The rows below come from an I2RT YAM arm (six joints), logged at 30 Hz.
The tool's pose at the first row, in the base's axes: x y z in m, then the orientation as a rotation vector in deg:
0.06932, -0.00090, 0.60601, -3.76, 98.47, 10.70
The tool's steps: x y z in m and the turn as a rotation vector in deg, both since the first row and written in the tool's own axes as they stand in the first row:
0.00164, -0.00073, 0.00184, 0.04, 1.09, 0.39
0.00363, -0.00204, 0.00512, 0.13, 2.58, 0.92
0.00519, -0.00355, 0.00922, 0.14, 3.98, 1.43
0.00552, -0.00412, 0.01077, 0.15, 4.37, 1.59
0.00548, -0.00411, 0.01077, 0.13, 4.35, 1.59
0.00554, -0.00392, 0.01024, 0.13, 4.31, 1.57
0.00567, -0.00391, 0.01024, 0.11, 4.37, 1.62
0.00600, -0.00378, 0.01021, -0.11, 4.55, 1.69
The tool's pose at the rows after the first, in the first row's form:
0.07097, -0.00122, 0.60406, -3.51, 99.58, 10.95
0.07405, -0.00185, 0.60151, -3.14, 101.11, 11.26
0.07804, -0.00258, 0.59925, -2.83, 102.53, 11.62
0.07959, -0.00287, 0.59865, -2.72, 102.93, 11.73
0.07959, -0.00286, 0.59869, -2.73, 102.91, 11.75
0.07904, -0.00276, 0.59872, -2.75, 102.87, 11.74
0.07901, -0.00274, 0.59860, -2.73, 102.93, 11.79
0.07891, -0.00259, 0.59829, -2.85, 103.09, 12.03

